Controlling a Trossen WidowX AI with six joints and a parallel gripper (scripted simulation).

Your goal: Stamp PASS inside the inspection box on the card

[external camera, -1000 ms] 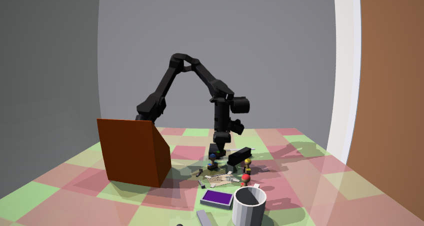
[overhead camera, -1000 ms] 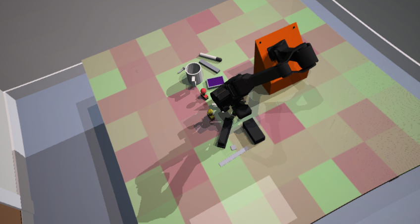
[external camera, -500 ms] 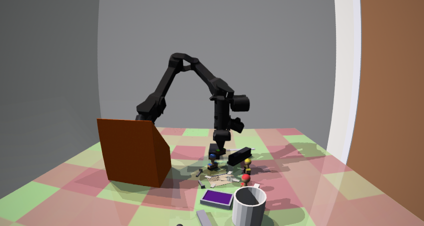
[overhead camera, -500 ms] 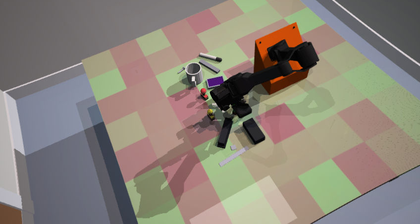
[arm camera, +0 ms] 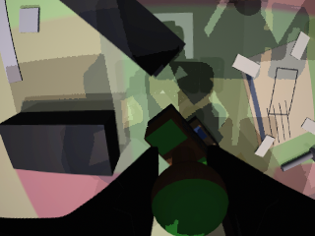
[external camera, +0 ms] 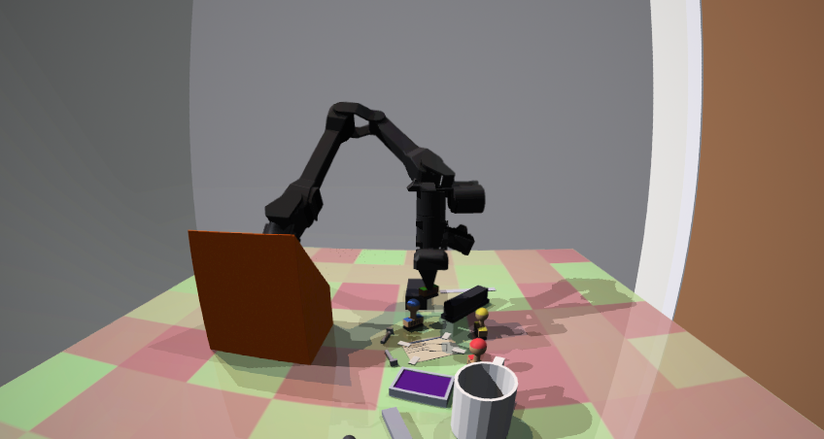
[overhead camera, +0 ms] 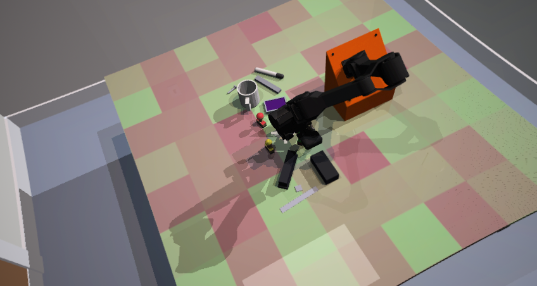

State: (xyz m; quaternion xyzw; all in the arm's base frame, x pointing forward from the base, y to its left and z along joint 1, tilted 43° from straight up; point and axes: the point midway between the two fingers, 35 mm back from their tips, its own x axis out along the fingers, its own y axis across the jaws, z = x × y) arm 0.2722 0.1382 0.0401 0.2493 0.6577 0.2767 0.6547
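My gripper tip is now 23 cm to the left of the ink pad and 8 cm above it. The rest, counted from my gripper tip: blue stamp: 3 cm behind, 3 cm to the right, 6 cm below; then green-knobbed stamp: right at my gripper tip; then yellow-knobbed stamp: 11 cm ahead, 6 cm to the right, 6 cm below.
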